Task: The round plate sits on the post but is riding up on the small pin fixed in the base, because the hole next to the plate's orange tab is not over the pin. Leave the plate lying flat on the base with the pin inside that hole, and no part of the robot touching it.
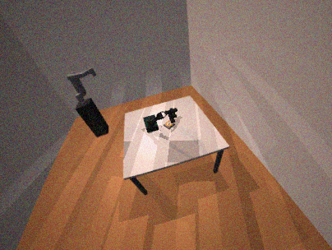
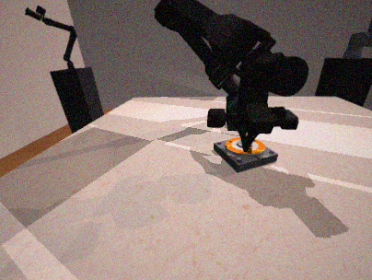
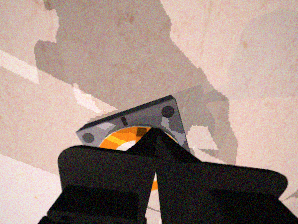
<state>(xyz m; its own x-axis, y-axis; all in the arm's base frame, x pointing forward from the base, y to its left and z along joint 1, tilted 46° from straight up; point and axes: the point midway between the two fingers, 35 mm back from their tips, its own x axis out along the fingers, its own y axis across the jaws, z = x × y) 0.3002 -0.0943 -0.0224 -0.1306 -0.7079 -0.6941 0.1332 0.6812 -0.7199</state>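
The round orange plate lies 3 cm behind my gripper tip, 1 cm to the left of it and 1 cm below it. The rest, counted from my gripper tip: grey base (5 cm behind, 1 cm to the left, 2 cm below).
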